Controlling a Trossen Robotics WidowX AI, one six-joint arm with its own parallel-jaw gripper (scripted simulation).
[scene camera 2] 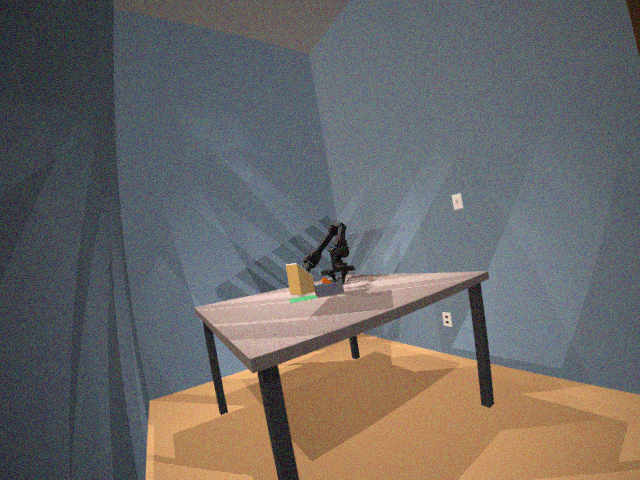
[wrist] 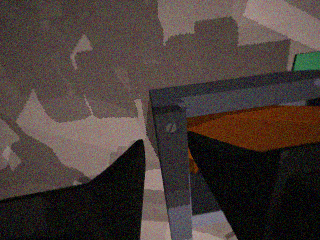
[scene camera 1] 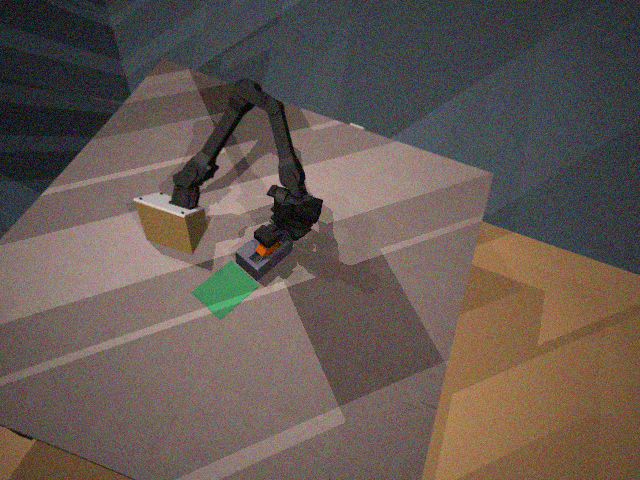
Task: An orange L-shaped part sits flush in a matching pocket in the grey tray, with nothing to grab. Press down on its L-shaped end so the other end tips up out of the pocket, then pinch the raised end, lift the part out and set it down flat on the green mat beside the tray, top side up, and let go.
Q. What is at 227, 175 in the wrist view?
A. My gripper.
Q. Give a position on a green mat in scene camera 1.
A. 223, 291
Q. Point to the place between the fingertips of my gripper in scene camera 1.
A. At 282, 237
